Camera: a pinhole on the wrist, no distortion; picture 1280 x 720 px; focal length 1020.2 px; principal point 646.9 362.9 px. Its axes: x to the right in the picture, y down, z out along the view. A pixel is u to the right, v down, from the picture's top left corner.
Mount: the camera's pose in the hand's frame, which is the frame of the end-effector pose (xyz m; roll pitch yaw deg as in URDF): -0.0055 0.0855 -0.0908 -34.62 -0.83 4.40
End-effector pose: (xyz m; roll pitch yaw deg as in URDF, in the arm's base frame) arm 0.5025 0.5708 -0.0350 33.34 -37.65 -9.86
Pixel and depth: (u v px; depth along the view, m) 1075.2 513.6 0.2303
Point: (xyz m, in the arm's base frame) 0.4666 0.7449 0.1743
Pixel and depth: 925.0 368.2 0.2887
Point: 0.4110 0.7218 0.2084
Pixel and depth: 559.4 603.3 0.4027
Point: 0.2658 0.8375 0.2160
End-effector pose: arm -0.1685 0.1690 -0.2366 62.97 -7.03 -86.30
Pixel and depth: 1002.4 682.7 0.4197
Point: -0.1265 0.1210 0.2498
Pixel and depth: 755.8 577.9 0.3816
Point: -0.1614 0.2104 0.1724
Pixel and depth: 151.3 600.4 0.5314
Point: -0.2220 0.5293 0.2633
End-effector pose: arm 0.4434 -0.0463 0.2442 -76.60 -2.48 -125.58
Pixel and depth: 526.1 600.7 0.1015
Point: 0.4674 -0.0421 0.0814
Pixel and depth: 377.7 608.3 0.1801
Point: 0.5429 -0.0483 0.0357
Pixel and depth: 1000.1 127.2 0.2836
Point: 0.5739 -0.2463 0.0956
